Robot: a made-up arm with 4 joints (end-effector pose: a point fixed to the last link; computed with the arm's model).
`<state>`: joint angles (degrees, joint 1 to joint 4).
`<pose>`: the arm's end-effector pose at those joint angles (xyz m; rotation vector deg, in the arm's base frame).
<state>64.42 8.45 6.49 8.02</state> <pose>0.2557 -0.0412 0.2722 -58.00 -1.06 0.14</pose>
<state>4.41 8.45 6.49 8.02</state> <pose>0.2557 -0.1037 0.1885 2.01 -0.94 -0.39</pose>
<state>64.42 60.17 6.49 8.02</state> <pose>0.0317 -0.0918 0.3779 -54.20 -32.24 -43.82</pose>
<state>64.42 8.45 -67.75 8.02</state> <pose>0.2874 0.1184 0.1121 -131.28 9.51 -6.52</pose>
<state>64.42 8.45 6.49 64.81</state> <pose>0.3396 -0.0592 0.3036 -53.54 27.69 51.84</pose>
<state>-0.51 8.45 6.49 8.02</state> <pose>0.2557 -0.1044 0.1796 6.93 -0.93 -0.43</pose>
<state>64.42 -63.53 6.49 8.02</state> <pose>0.2588 0.1059 -0.0350 -49.46 42.36 60.95</pose>
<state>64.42 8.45 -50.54 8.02</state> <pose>0.2792 0.1029 0.1659 -114.34 6.80 -4.83</pose>
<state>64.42 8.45 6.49 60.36</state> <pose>0.3322 -0.0595 0.3039 -54.26 25.44 47.81</pose>
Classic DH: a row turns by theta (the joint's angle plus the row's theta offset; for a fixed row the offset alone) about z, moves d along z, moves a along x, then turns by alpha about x. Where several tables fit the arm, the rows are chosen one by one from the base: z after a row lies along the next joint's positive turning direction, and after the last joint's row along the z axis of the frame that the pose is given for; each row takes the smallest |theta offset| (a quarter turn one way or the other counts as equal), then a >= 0, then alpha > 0; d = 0 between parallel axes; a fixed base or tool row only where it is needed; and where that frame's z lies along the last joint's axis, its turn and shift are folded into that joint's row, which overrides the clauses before.
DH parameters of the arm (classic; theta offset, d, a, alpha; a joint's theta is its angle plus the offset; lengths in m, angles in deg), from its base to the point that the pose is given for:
base (fixed): -90 0.1762 0 90
joint 1: 0 -0.0228 -0.0681 90
joint 2: 0 0.1007 -0.0209 90
joint 3: 0 0.3217 0.0745 90
joint 4: -51.38 0 0.0961 0
tool (fixed): 141.38 0.1221 0 0

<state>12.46 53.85 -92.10 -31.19</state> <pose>0.2743 -0.0318 0.1645 -108.16 12.81 -68.79</pose>
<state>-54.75 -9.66 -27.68 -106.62</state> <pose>0.2893 0.1180 0.3442 24.12 20.19 -96.98</pose>
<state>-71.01 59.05 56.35 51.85</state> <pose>0.0383 0.0684 -0.1631 98.42 -38.40 -36.58</pose>
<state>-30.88 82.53 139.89 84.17</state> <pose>0.1319 -0.1018 -0.2274 29.81 -136.88 -37.03</pose>
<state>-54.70 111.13 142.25 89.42</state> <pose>-0.0540 0.0565 -0.2444 -0.58 -118.03 -71.18</pose>
